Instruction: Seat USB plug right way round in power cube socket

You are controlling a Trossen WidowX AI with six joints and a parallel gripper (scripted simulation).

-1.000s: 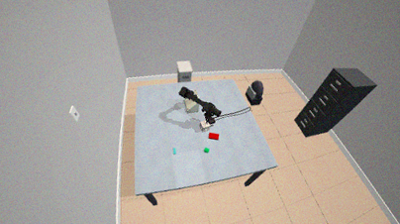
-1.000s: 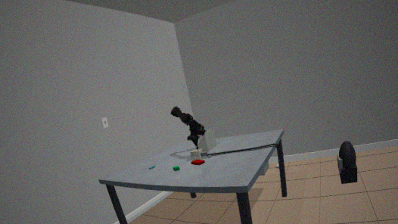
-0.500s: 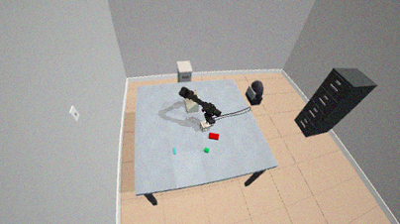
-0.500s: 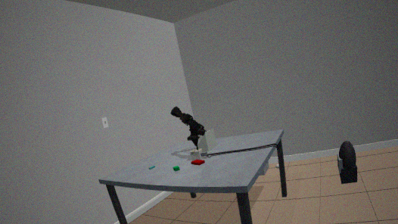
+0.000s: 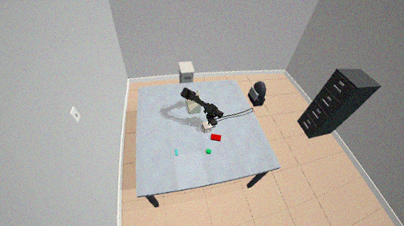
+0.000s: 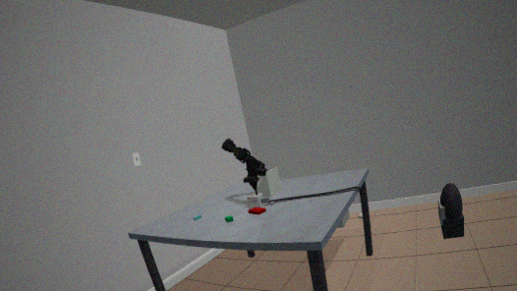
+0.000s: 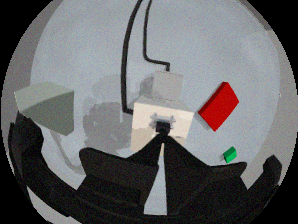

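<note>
My gripper tip is 2 cm above the USB plug. Also, from my gripper tip: red block 12 cm ahead, 10 cm below, 4 cm to the left; green block 25 cm ahead, 10 cm below, 8 cm to the right.
</note>
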